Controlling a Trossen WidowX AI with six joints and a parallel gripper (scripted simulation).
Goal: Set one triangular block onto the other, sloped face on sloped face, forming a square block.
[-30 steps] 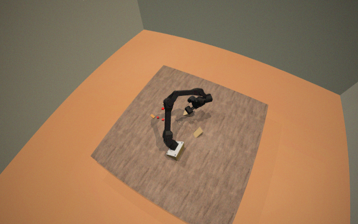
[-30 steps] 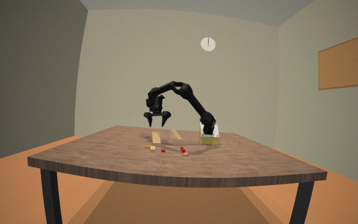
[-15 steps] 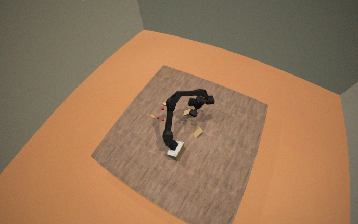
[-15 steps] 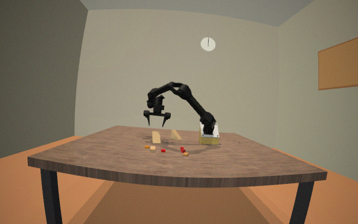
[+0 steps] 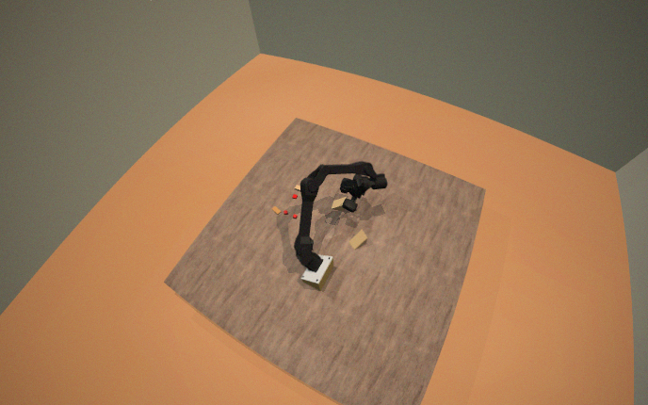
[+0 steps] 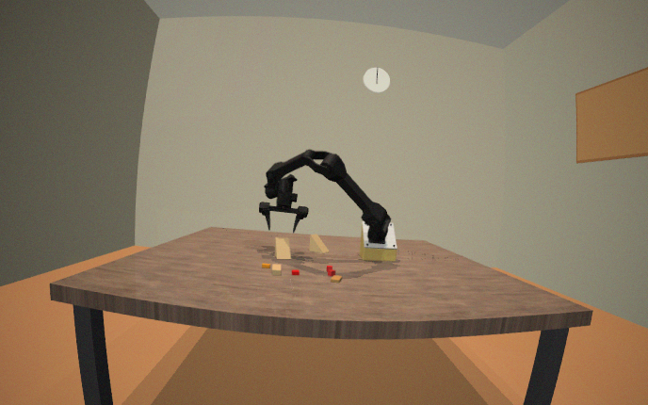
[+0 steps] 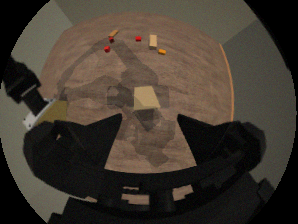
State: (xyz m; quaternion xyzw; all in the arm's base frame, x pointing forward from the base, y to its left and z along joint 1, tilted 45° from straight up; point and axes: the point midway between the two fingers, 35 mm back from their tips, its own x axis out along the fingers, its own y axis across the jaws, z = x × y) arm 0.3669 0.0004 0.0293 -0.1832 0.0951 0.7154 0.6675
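The triangular block lies 1 cm behind my gripper tip, 3 cm to the left of it and 7 cm below it. The rest, counted from my gripper tip: orange piece 2 cm ahead, 22 cm to the left, 8 cm below.
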